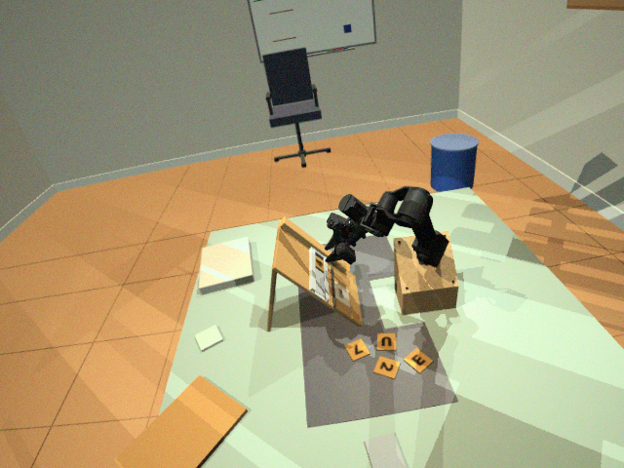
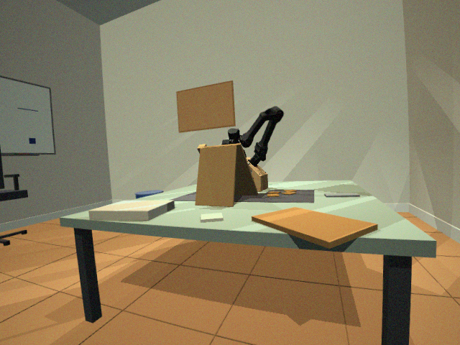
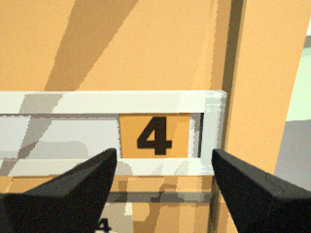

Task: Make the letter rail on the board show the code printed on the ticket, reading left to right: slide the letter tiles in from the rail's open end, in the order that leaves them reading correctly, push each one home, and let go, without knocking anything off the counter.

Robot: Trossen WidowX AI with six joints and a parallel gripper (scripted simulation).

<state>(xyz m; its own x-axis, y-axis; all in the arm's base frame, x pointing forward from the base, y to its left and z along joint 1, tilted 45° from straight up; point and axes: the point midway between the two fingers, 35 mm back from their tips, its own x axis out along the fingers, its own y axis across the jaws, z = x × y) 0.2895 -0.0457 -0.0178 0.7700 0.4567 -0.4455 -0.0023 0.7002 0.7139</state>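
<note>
The white ticket lies 11 cm below my gripper tip, 7 cm to the left of it and 3 cm behind it. The rest, counted from my gripper tip: grey mat (18 cm below, 11 cm behind, 6 cm to the left); then grey slab (58 cm to the left, 18 cm below, 11 cm behind); then cream box (43 cm ahead, 23 cm to the right, 16 cm below).
</note>
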